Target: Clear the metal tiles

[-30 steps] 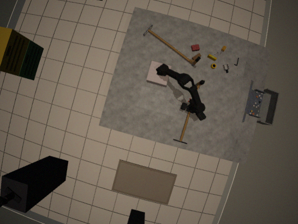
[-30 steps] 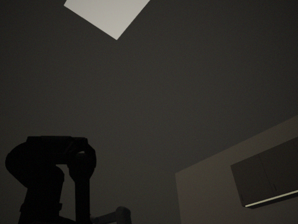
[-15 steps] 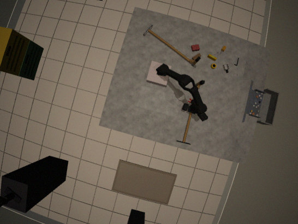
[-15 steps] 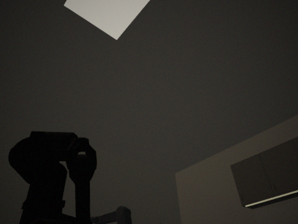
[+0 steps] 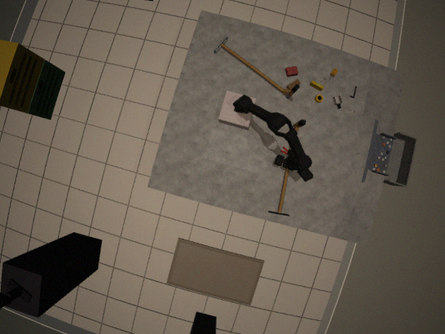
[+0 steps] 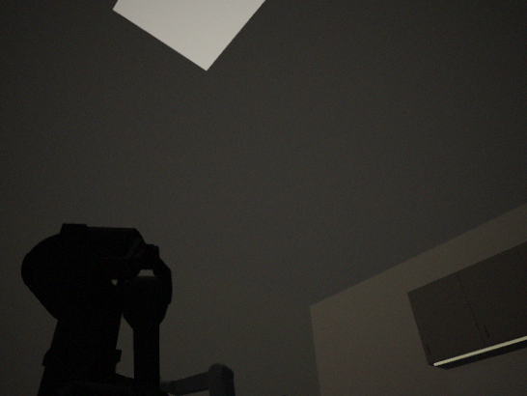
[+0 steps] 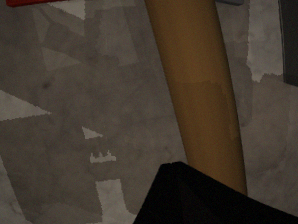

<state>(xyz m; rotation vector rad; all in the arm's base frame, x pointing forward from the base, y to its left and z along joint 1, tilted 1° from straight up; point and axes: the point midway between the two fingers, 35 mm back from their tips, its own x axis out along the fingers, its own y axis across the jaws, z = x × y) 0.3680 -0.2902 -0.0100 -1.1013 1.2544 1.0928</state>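
The long scraper is 2 cm ahead of my gripper tip, 3 cm to the right of it and 5 cm above it. The rest, counted from my gripper tip: yellow ring: 15 cm ahead, 49 cm to the left; then brown block: 4 cm behind, 54 cm to the left; then small box: 9 cm ahead, 4 cm to the left, 1 cm below.
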